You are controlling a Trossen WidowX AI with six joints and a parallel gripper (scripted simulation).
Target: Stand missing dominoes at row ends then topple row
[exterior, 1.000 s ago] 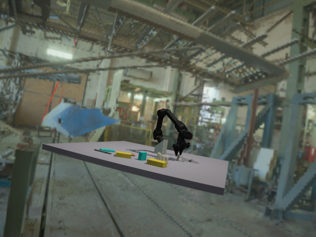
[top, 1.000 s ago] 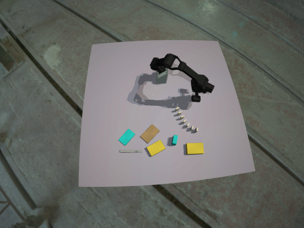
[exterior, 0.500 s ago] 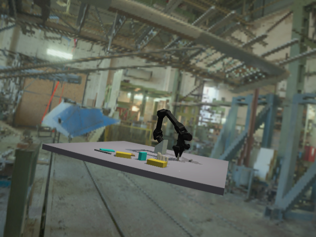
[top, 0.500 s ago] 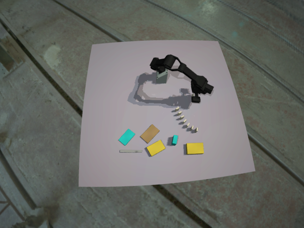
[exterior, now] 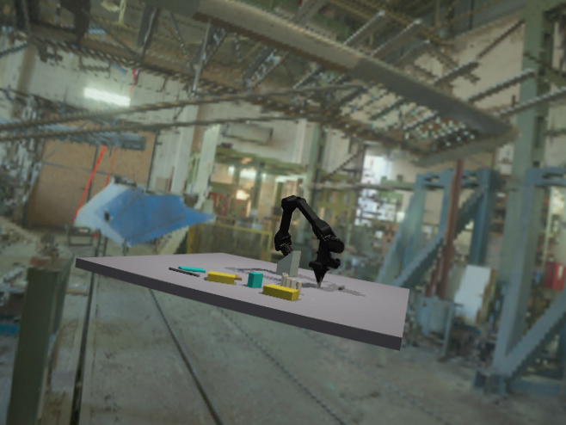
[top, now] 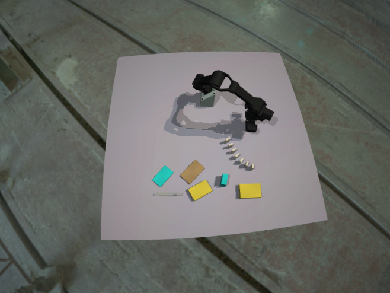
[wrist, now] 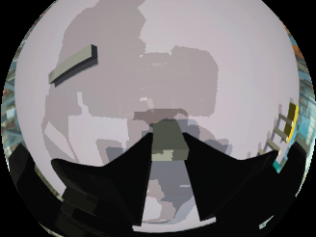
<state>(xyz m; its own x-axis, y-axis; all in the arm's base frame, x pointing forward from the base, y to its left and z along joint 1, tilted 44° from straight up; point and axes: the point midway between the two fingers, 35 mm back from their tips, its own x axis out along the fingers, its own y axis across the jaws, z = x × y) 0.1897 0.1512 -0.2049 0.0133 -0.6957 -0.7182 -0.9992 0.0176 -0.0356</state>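
Right now the short grey bar is 12 cm behind my gripper tip, 8 cm to the left of it and 2 cm below it. Also, from my gripper tip: teal slab (49 cm to the right, 34 cm ahead, 2 cm below); brown block (33 cm to the right, 31 cm ahead, 2 cm below); teal block (36 cm ahead, 15 cm to the right).
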